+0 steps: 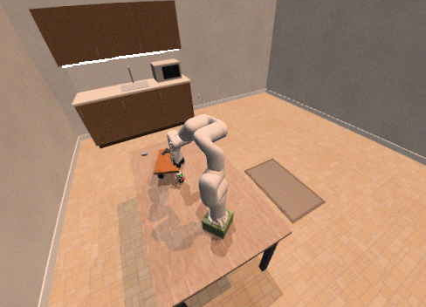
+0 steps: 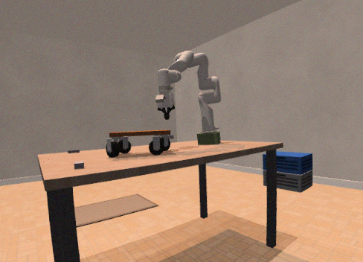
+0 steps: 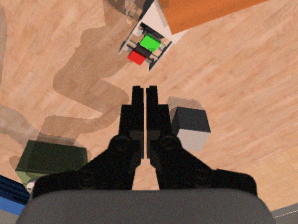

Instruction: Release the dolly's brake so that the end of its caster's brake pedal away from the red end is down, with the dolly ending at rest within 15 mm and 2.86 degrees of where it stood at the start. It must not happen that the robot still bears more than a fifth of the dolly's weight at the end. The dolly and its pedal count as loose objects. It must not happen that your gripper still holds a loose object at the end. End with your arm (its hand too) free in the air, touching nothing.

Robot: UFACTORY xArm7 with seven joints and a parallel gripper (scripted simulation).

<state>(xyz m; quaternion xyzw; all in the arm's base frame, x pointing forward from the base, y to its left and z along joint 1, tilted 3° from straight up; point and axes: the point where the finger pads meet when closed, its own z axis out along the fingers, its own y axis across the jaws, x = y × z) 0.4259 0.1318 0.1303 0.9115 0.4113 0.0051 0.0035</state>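
The brake pedal is 130 mm below my hand and 10 mm behind it.
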